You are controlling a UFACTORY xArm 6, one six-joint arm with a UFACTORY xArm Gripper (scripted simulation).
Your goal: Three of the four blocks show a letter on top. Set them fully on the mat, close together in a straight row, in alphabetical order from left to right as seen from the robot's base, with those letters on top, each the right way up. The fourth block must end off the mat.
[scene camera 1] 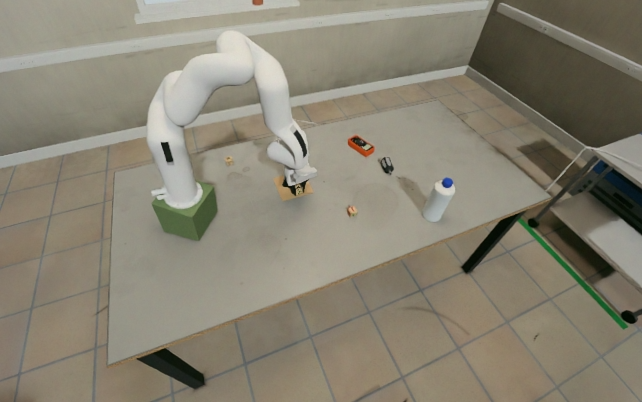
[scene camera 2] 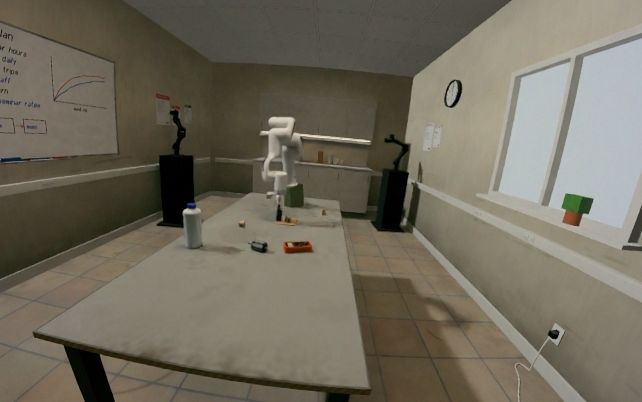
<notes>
I see a white bottle (scene camera 1: 442,192).
</notes>
